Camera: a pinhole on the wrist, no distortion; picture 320 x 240 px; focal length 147.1 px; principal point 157.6 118.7 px. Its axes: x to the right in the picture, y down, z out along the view. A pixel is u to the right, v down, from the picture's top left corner.
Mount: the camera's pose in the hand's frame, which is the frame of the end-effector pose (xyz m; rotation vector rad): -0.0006 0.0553 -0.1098 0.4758 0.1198 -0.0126
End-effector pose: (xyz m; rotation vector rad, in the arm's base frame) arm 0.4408 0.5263 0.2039 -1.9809 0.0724 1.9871
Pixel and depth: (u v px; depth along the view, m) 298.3 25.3 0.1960
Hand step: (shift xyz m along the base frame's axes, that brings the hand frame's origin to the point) 0.0582 0.1697 -0.1711
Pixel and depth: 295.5 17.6 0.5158
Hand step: 0.0218 0.5975 -0.4130
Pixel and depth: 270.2 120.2 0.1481
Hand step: -0.0022 0.0364 -0.1240
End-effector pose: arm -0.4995 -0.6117 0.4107 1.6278 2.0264 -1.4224
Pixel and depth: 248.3 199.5 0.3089
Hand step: -0.1197 -0.0150 -0.3004
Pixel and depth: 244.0 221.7 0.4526
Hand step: -0.1762 -0.0933 -0.4971
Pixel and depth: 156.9 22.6 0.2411
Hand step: -0.1819 0.0002 0.0794
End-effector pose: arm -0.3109 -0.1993 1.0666 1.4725 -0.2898 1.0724
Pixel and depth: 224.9 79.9 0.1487
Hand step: 0.0757 0.0480 0.0297
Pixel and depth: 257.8 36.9 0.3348
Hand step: 0.3571 0.0994 0.0318
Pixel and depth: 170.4 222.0 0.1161
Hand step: -0.0274 -0.0329 0.0724
